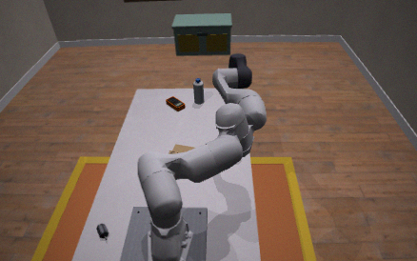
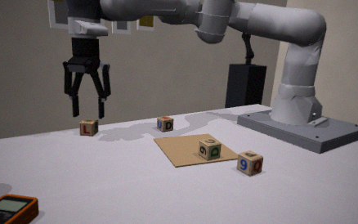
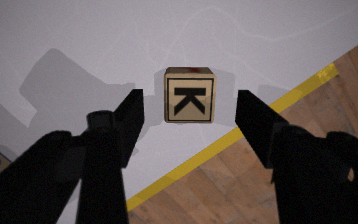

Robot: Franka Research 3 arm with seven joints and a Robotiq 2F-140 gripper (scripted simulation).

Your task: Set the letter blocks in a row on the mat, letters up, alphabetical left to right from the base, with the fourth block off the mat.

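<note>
The tan mat is 26 cm to the left of my hand, 24 cm behind it and 8 cm below it. From my hand the other things lie so: small dark object (68 cm behind, 57 cm to the left, 7 cm below); then block (24 cm behind, 7 cm to the left, 6 cm below); then grey can (29 cm ahead, 23 cm to the left).
</note>
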